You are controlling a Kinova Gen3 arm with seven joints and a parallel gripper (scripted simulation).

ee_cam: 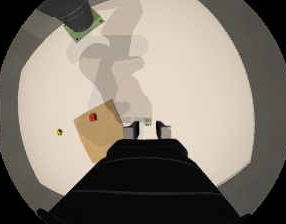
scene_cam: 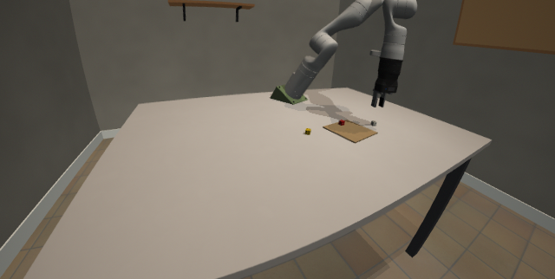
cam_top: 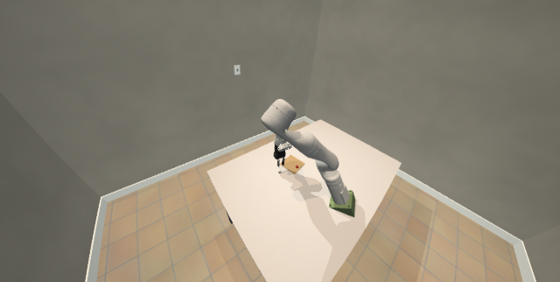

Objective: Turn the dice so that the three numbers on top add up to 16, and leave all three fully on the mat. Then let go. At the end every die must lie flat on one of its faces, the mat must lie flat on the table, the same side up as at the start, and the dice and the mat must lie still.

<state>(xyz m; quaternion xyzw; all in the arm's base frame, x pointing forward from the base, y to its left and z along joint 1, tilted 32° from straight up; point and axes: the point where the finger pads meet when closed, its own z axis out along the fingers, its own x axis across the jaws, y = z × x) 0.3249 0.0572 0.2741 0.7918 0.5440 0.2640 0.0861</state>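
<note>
Right now the white die is 90 mm below my hand. The rest, counted from my hand: tan mat 10 mm behind, 130 mm to the right, 90 mm below; red die 50 mm behind, 130 mm to the right, 80 mm below; yellow die 50 mm behind, 290 mm to the right, 90 mm below.
</note>
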